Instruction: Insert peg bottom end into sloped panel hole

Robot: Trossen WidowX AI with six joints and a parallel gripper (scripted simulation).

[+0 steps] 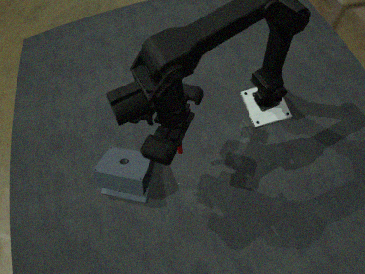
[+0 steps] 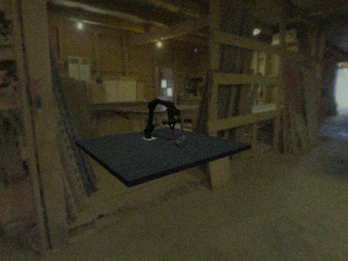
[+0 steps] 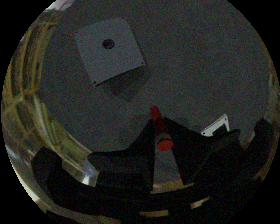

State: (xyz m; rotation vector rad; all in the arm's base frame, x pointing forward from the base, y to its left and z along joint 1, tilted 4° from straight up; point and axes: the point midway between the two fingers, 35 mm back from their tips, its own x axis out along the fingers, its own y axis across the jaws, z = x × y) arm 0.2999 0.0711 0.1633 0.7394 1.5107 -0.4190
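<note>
Right now the grey-blue sloped panel is 15 cm ahead of my gripper tip, 2 cm to the right of it and 9 cm below it. The rest, counted from my gripper tip: red peg: 2 cm above.
</note>
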